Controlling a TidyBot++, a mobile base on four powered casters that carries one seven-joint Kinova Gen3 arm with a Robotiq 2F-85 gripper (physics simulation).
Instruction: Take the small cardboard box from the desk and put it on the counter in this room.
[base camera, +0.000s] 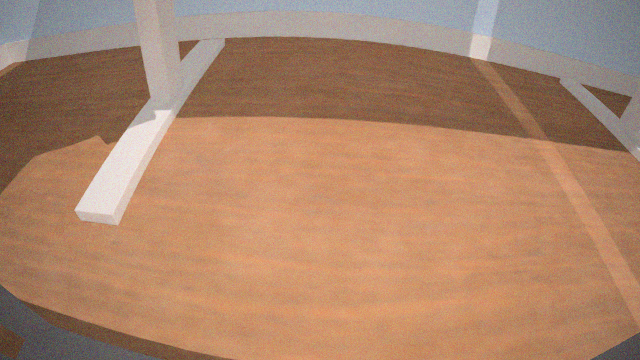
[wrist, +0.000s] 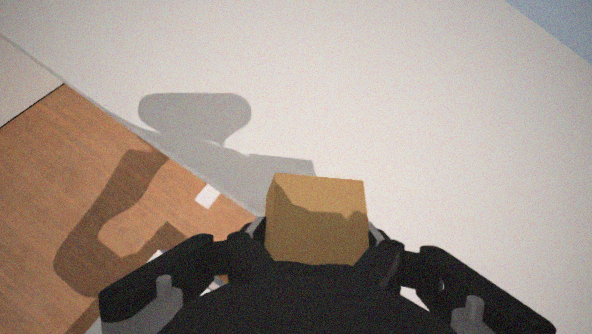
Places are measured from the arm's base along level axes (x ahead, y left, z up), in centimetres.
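Pixels of known places: gripper, fingertip midpoint: (wrist: 312, 231).
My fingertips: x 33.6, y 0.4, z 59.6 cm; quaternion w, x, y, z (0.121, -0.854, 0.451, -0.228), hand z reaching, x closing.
Ahead of a thing's pixels: the offset from my fingertips to its top centre. "spot": to the spot under its first point. Level surfaces: height alone.
The small cardboard box {dx -1.4, dy -0.5, dz +3.9 cm} (wrist: 320, 195) is tan and shows at the lower middle of the wrist view, its far part lit and its near part in shade. My gripper (wrist: 312, 231) is shut on it, with one black finger at its left side and one at its right. The box is over the white desk top {dz -4.3 cm} (wrist: 425, 125), near the desk's left edge. Its underside is hidden, so I cannot tell if it touches the desk. Grey shadows of the gripper and box fall on the desk beyond and to the left. The counter does not show in either view.
In the base view a white desk leg {spot: dx +32.1, dy +34.0, dz -85.9 cm} (base camera: 157, 55) stands on a long foot (base camera: 125, 160) at the left, and another foot (base camera: 600, 107) shows at the far right. A pale blue wall (base camera: 325, 7) with a baseboard (base camera: 320, 25) runs behind. Wooden floor {dz -99.2 cm} (wrist: 30, 190) shows below the desk edge.
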